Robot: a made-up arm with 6 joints. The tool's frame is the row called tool. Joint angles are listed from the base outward. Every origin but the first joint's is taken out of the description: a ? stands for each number. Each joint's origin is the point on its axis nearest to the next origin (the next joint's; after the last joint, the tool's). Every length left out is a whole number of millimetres.
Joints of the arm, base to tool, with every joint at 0 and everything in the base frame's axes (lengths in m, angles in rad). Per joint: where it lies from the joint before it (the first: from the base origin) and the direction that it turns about. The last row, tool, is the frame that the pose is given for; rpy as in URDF.
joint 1: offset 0.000 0.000 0.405 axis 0 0 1
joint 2: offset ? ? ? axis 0 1 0
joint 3: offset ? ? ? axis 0 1 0
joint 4: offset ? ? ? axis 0 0 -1
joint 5: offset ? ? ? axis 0 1 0
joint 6: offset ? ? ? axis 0 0 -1
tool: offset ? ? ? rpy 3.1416 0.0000 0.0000
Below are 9 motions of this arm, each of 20 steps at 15 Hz.
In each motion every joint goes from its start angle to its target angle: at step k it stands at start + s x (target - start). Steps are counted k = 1, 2, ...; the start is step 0. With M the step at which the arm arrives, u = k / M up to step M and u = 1 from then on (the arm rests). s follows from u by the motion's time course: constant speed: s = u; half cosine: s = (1 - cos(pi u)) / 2; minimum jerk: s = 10 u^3 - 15 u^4 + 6 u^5.
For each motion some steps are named. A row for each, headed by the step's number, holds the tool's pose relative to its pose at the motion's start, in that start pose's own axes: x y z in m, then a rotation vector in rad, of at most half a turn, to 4 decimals.
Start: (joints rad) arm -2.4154 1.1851 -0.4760 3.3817 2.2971 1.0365
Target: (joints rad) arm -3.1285 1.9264 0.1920 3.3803 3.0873 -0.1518
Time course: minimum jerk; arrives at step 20
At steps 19, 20:
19: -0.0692 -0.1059 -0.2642 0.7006 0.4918 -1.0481
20: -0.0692 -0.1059 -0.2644 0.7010 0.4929 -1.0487

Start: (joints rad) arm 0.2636 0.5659 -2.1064 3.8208 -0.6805 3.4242
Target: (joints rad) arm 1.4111 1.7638 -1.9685 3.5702 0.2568 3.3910
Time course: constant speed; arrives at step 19
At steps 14, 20:
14: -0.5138 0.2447 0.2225 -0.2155 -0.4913 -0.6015
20: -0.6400 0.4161 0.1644 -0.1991 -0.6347 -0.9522

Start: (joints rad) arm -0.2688 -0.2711 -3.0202 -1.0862 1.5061 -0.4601
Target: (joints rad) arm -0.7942 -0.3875 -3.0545 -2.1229 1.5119 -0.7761
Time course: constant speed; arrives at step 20
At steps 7, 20:
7: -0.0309 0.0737 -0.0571 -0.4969 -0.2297 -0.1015
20: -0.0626 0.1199 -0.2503 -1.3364 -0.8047 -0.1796

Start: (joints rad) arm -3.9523 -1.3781 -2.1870 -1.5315 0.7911 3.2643
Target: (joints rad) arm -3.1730 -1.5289 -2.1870 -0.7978 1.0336 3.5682
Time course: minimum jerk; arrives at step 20
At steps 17, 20:
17: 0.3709 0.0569 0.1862 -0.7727 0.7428 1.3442
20: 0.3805 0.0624 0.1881 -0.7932 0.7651 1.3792

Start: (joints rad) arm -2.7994 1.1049 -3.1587 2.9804 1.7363 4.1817
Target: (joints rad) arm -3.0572 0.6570 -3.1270 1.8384 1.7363 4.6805
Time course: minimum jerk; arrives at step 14
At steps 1, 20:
1: 0.0000 0.0000 0.0008 0.0032 -0.0030 0.0014
20: 0.0073 -0.0161 0.1473 0.5517 -1.2375 0.1818

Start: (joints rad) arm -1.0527 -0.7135 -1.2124 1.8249 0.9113 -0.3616
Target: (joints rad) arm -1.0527 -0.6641 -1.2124 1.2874 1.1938 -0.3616
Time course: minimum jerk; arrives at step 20
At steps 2, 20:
2: -0.0003 0.0002 0.0003 -0.0028 -0.0035 -0.0025
20: -0.0391 0.0497 0.0224 -0.3636 -0.4329 -0.2235

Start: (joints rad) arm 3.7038 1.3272 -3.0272 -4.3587 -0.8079 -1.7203
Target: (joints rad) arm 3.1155 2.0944 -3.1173 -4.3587 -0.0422 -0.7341
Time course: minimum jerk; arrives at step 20
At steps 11, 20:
11: -0.2024 0.2022 0.1252 -0.0465 -0.2196 0.4666
20: -0.3577 0.3583 0.1100 -0.1686 -0.3988 0.9159

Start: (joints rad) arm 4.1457 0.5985 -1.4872 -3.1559 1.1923 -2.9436
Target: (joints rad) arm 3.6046 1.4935 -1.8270 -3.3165 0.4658 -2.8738
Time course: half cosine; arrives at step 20
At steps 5, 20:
5: -0.0657 0.0611 -0.0303 -0.0874 -0.1751 -0.0298
20: -0.2958 0.3095 -0.4300 -0.7003 -1.1522 0.0654

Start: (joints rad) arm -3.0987 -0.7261 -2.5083 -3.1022 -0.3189 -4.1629
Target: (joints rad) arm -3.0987 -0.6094 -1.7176 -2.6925 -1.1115 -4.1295
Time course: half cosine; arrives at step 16
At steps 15, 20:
15: -0.0629 -0.2225 -0.2076 1.4421 -0.8098 0.4913
20: -0.0625 -0.2227 -0.2098 1.4555 -0.8175 0.4972

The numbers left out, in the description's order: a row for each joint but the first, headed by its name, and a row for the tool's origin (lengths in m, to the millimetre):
joint 2: 0.000 0.000 0.000
joint 3: 0.063 0.000 0.336
joint 4: 0.048 0.000 -0.211
joint 5: 0.000 0.000 0.000
joint 6: 0.108 0.000 -0.138
tool: 0.000 0.000 0.000

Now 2 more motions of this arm.
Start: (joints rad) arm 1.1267 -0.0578 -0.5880 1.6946 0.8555 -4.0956
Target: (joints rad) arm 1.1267 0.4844 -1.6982 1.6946 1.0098 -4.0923
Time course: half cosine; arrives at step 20
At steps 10, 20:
10: -0.1351 0.0858 0.0509 -0.1933 -0.0793 -0.2182
20: -0.2351 0.1583 0.0872 -0.3745 -0.1463 -0.4503

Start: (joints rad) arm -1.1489 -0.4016 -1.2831 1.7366 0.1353 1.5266
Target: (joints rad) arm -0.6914 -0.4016 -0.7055 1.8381 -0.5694 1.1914
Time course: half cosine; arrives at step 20
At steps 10, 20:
10: 0.1106 0.0046 -0.0247 0.1354 0.3478 -0.1358
20: 0.1831 0.0077 -0.0827 0.2146 0.7070 -0.4446

